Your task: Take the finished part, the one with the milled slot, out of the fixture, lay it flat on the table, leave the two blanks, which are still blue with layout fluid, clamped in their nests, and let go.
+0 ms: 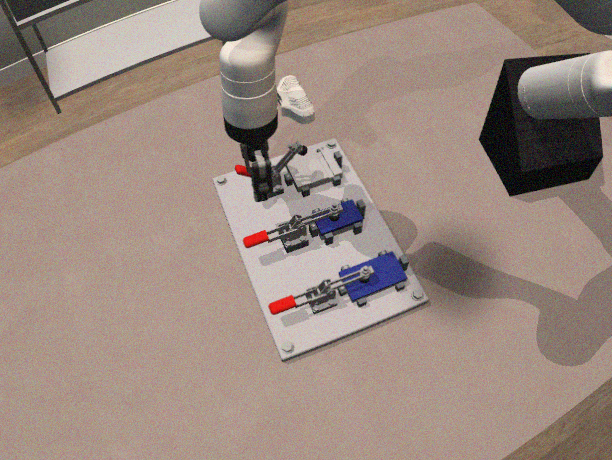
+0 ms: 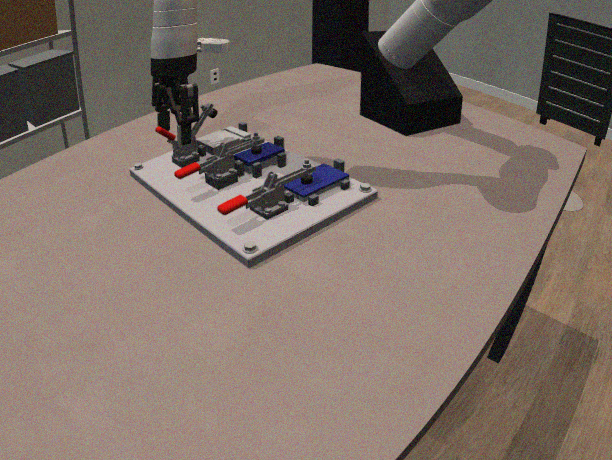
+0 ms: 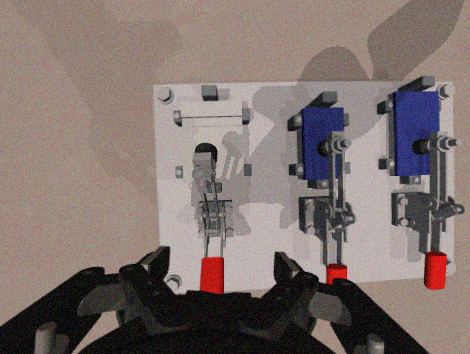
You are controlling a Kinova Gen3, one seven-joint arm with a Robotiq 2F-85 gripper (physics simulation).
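Seen in the pictures: gripper, between the fingertips: (image 1: 254,177) (image 2: 173,138) (image 3: 222,260); arm's base, origin of its link: (image 1: 539,92) (image 2: 396,52).
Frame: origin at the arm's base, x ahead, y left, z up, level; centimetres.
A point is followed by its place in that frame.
Note:
The finished part (image 1: 311,171) @(z -12.2, x 39.8, y -5.7 cm) (image 2: 217,140) @(z -12.2, x 40.8, y -5.5 cm) (image 3: 212,107) @(z -12.2, x 35.8, y -6.5 cm), pale with a slot line across it, lies in the end nest of the white fixture plate (image 1: 310,335) @(z -14.3, x 49.3, y 20.6 cm) (image 2: 215,225) @(z -14.3, x 53.4, y 14.2 cm) (image 3: 367,175) @(z -14.3, x 42.3, y 11.0 cm). Its toggle clamp is open, with the black-tipped arm (image 1: 300,149) (image 2: 212,111) (image 3: 205,150) raised. My gripper (image 1: 257,182) @(z -9.0, x 49.4, y -5.3 cm) (image 2: 174,131) @(z -9.0, x 49.4, y -5.3 cm) (image 3: 222,260) @(z -9.0, x 49.4, y -5.3 cm) is open, with its fingers on either side of that clamp's red handle (image 1: 242,170) @(z -6.6, x 51.1, y -5.4 cm) (image 2: 165,133) @(z -7.5, x 50.9, y -5.1 cm) (image 3: 212,275) @(z -7.8, x 49.9, y -5.9 cm); contact cannot be told. Two blue blanks, the middle one (image 1: 354,215) @(z -11.7, x 36.6, y 5.3 cm) (image 2: 267,151) @(z -11.7, x 38.2, y 5.4 cm) (image 3: 320,122) @(z -11.7, x 37.1, y 4.0 cm) and the outer one (image 1: 385,275) @(z -12.7, x 36.0, y 16.2 cm) (image 2: 327,179) @(z -12.7, x 36.5, y 16.8 cm) (image 3: 415,115) @(z -12.7, x 35.8, y 15.0 cm), sit clamped in their nests.
The closed clamps have red handles, a middle one (image 1: 256,239) @(z -9.7, x 52.3, y 5.5 cm) (image 2: 187,170) @(z -9.8, x 52.6, y 5.8 cm) (image 3: 336,274) @(z -9.6, x 51.0, y 4.8 cm) and an outer one (image 1: 282,305) @(z -10.7, x 51.8, y 16.4 cm) (image 2: 232,204) @(z -10.7, x 52.1, y 16.7 cm) (image 3: 435,271) @(z -10.7, x 51.6, y 15.6 cm), beside the end clamp. The black robot base (image 1: 550,150) @(z -6.9, x 0.1, y 7.4 cm) (image 2: 410,110) @(z -10.3, x 6.2, y 8.9 cm) stands on the table beyond the nest side of the plate.

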